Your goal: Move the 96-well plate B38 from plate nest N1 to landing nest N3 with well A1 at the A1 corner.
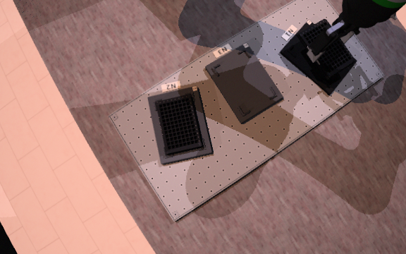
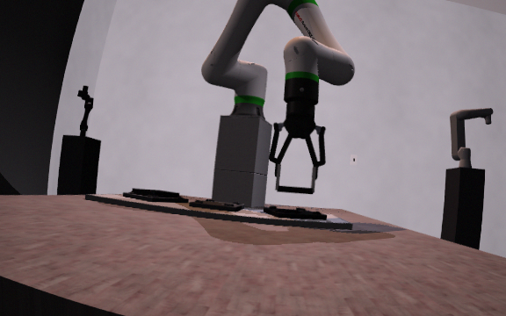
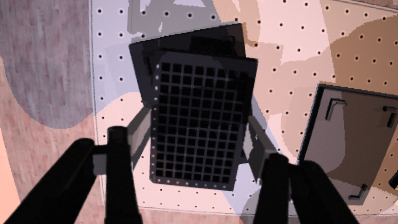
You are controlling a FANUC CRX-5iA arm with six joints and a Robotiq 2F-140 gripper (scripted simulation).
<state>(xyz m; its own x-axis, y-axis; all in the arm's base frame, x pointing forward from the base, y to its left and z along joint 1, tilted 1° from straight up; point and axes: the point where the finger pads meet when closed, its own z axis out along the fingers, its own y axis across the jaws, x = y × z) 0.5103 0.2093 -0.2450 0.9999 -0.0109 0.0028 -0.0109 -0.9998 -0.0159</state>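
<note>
My gripper is now 4 cm past the landing nest N3, 20 cm to the left of it and 8 cm above it. Round my hand: N1 label: 9 cm behind, 2 cm to the right, 9 cm below; then A1 mark: 12 cm behind, 14 cm to the right, 8 cm below; then plate nest N1: 8 cm below.
</note>
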